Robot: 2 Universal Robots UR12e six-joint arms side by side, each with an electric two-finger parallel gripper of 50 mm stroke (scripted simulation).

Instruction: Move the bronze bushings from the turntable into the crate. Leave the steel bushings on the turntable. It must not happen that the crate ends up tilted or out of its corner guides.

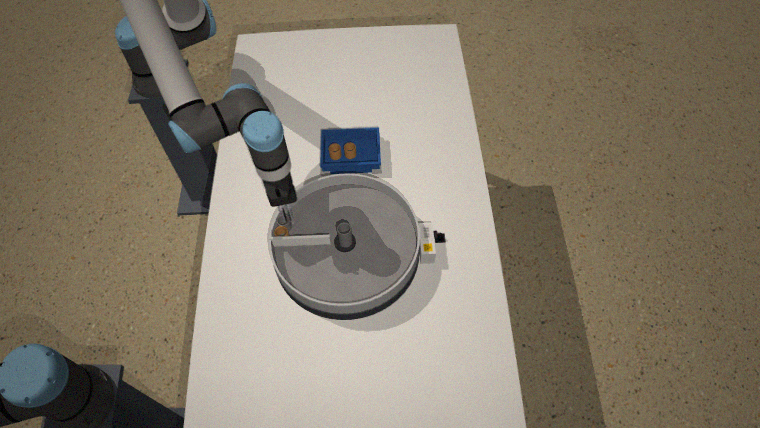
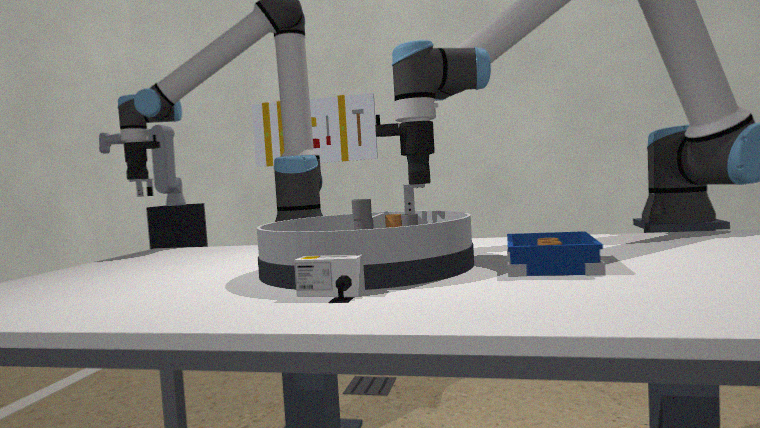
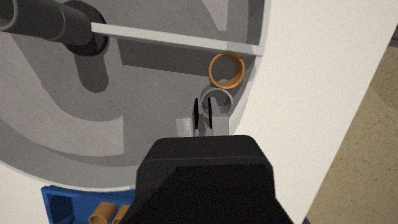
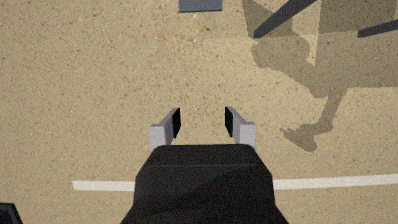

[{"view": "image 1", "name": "blue crate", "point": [367,140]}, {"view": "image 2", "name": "my left gripper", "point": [409,213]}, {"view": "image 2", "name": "my right gripper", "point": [145,196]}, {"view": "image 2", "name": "blue crate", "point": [541,260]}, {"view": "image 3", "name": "my left gripper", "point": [203,107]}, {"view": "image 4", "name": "my right gripper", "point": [202,116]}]
